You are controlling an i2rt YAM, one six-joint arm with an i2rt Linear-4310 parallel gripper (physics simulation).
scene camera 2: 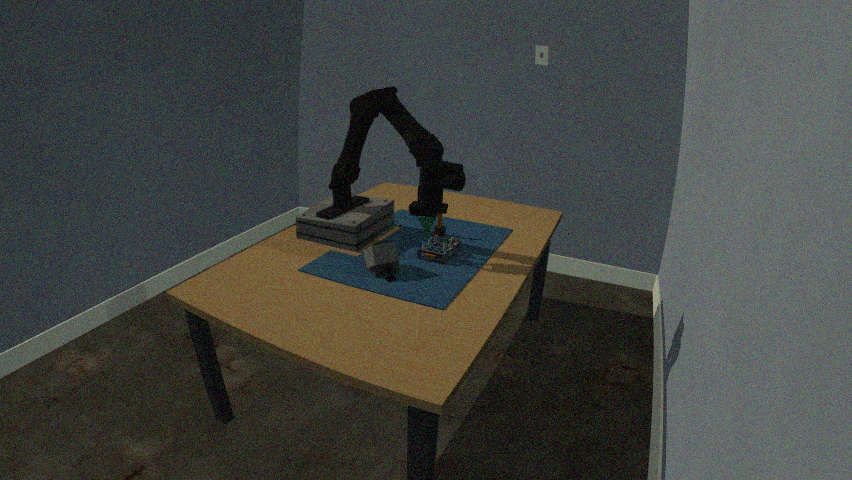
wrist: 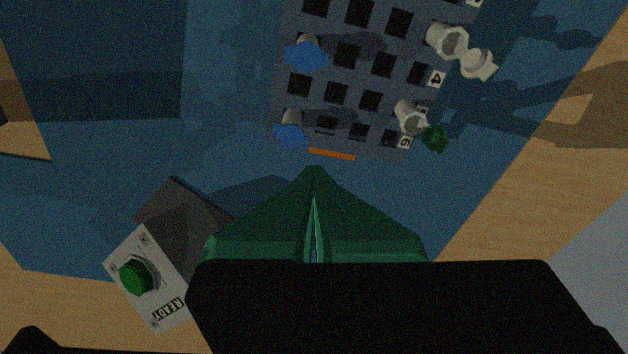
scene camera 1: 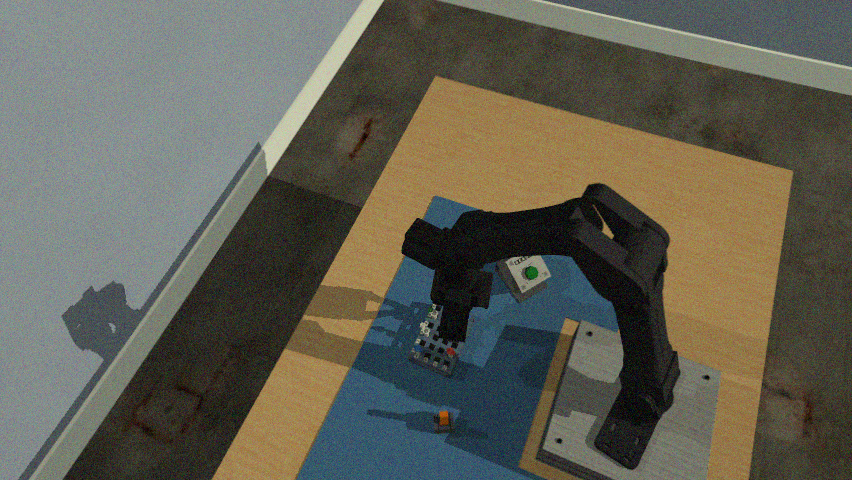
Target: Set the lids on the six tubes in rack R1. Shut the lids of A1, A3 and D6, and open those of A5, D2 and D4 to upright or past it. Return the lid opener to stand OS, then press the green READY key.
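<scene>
My gripper [scene camera 2: 426, 230] [wrist: 313, 176] is shut and empty above the mat, near the row 6 end of rack R1 [scene camera 1: 434, 364] [wrist: 280, 75]. In the wrist view A5's green lid [wrist: 435, 138] and A3's white lid [wrist: 478, 63] hang open beside their tubes. D6's blue lid [wrist: 290, 135] sits over its tube and looks shut. D4's blue lid [wrist: 306, 56] hides its mouth; its angle is unclear. The red lid [scene camera 1: 450, 351] at D2 and the blue lid [scene camera 1: 417, 347] at A1 are too small to judge. The orange lid opener [scene camera 1: 444, 418] [scene camera 2: 440, 223] stands upright at its stand.
The box with the green READY key [scene camera 1: 531, 272] [wrist: 136, 277] stands on the blue mat [scene camera 1: 351, 429] [scene camera 2: 417, 292], on the side of the rack's row 6 end. My arm's grey base block [scene camera 1: 566, 405] [scene camera 2: 375, 220] stands beside the mat. An orange strip [wrist: 331, 153] marks the rack's row 6 end.
</scene>
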